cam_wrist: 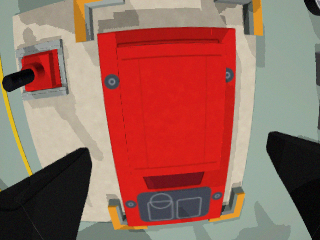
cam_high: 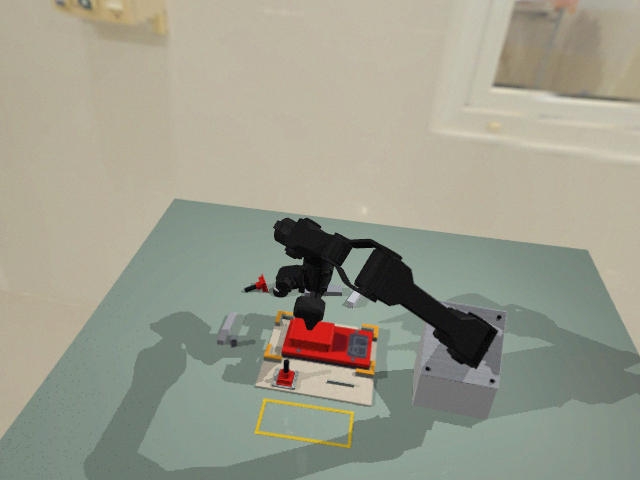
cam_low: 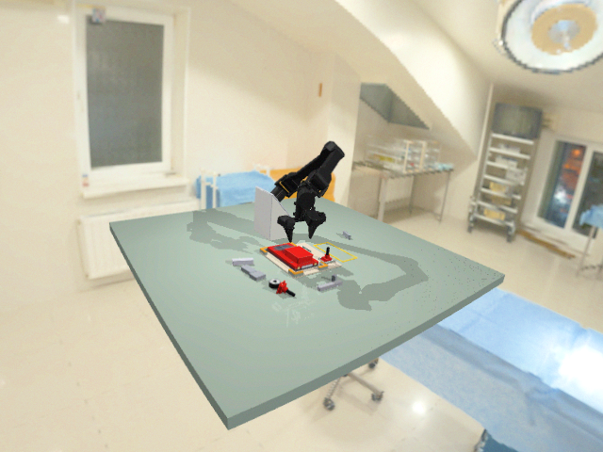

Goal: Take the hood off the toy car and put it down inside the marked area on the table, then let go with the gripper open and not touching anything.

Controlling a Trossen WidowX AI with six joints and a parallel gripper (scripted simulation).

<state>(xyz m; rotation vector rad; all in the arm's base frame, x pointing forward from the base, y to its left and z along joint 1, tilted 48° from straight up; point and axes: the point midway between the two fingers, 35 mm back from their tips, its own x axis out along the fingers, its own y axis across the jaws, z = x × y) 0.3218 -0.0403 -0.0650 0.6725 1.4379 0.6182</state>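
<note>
Right now the beige base plate is 9 cm below my gripper tip, 2 cm to the left of it and 2 cm behind it. Also, from my gripper tip: wheel (18 cm to the right, 11 cm ahead, 9 cm below).
</note>
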